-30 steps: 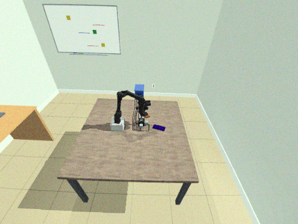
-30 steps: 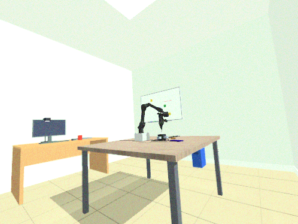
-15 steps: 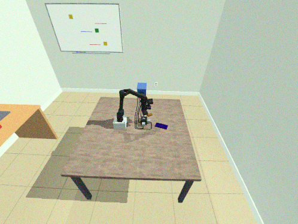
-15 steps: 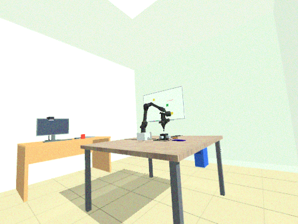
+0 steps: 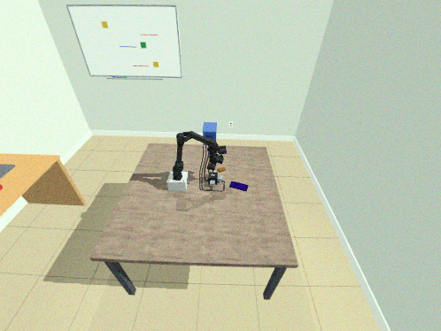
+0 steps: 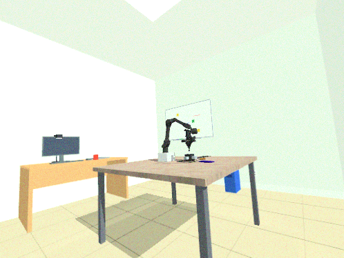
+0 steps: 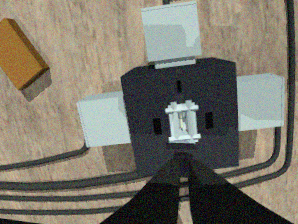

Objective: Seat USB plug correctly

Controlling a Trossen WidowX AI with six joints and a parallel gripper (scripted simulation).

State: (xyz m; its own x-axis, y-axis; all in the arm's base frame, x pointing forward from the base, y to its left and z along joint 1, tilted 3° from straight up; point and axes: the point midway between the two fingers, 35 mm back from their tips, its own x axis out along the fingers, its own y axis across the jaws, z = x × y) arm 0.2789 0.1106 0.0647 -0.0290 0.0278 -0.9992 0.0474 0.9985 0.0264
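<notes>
Right now the metal USB plug is 20 mm below my gripper tip. Also, from my gripper tip: purple flat object: 230 mm ahead, 130 mm below, 30 mm to the right.
</notes>
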